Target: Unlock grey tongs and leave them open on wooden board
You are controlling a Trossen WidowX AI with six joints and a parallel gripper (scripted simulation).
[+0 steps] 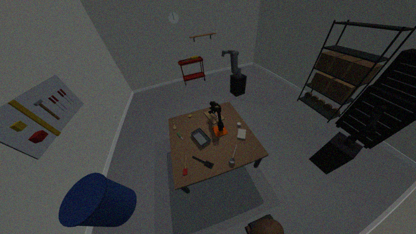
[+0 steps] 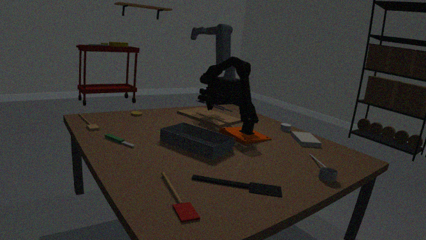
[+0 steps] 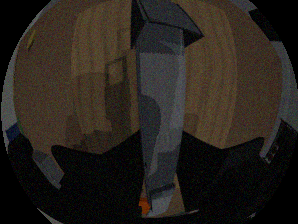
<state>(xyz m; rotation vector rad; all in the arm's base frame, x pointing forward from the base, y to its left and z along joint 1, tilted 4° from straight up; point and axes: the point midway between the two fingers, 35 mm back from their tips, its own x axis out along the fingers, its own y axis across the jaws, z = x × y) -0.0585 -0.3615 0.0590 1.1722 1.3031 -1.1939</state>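
My gripper tip is 40 mm above the wooden board. From my gripper tip the other things lie so: white block (600 mm to the left, 170 mm behind, 40 mm below); then green-handled tool (700 mm ahead, 140 mm to the left, 40 mm below); then roasting tin (410 mm ahead, 330 mm to the left, 20 mm below).
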